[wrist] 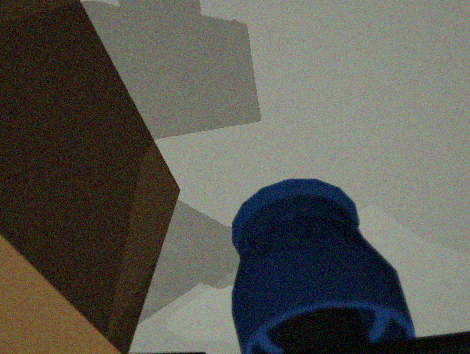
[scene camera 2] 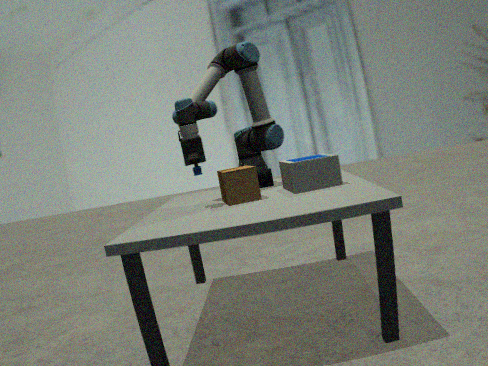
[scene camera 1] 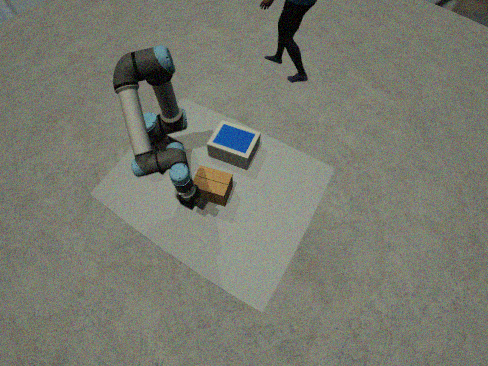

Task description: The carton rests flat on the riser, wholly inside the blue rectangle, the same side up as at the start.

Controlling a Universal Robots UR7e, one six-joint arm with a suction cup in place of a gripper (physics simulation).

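Observation:
The brown carton stands flat on the table, its seamed face up, apart from the riser. The grey riser stands beside it, with the blue rectangle bare on its top. My gripper, a blue suction cup, is open and holds nothing. It hangs above the table beside the carton, without touching it. In the wrist view the carton is cut off at the left edge. In scene camera 1 the cup is hidden under the dark tool body.
The pale table carries the arm's base, close to the riser and carton. The arm arches up and over from its base. A person is on the floor beyond the table, with the legs showing in scene camera 1.

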